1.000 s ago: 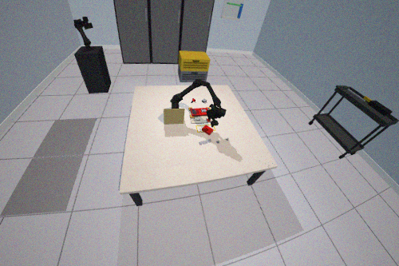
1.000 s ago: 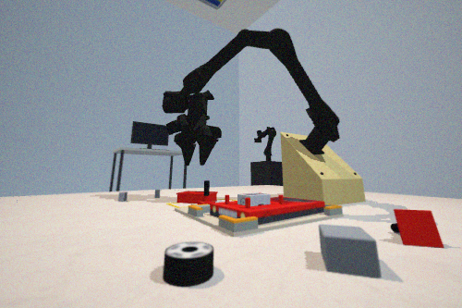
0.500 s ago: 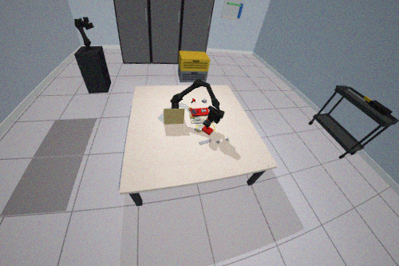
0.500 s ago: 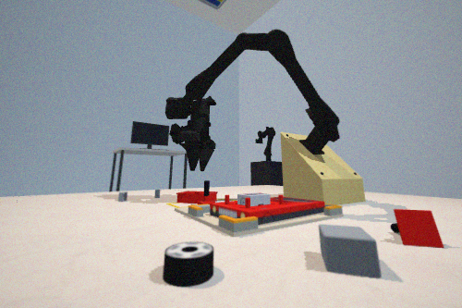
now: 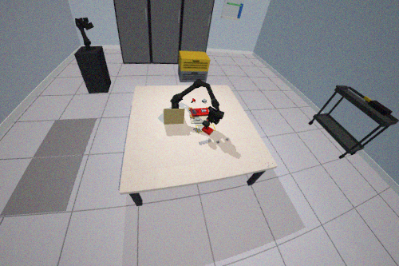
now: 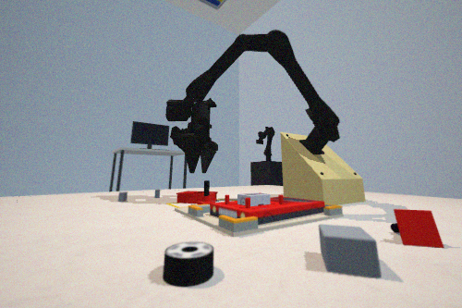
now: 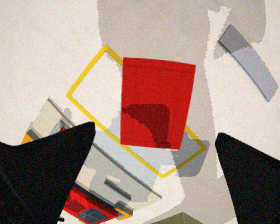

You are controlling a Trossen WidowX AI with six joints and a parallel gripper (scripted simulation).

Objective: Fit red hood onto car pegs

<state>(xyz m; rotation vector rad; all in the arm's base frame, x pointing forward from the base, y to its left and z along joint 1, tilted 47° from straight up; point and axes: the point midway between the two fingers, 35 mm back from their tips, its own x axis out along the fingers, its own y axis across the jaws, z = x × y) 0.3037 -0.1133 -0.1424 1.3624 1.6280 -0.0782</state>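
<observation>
The red hood lies 6 cm below my gripper tip. The rest, counted from my gripper tip: jig 23 cm to the left, 7 cm below; then grey engine block 3 cm ahead, 26 cm to the left, 5 cm below; then black wheel 22 cm ahead, 38 cm to the left, 7 cm below.
</observation>
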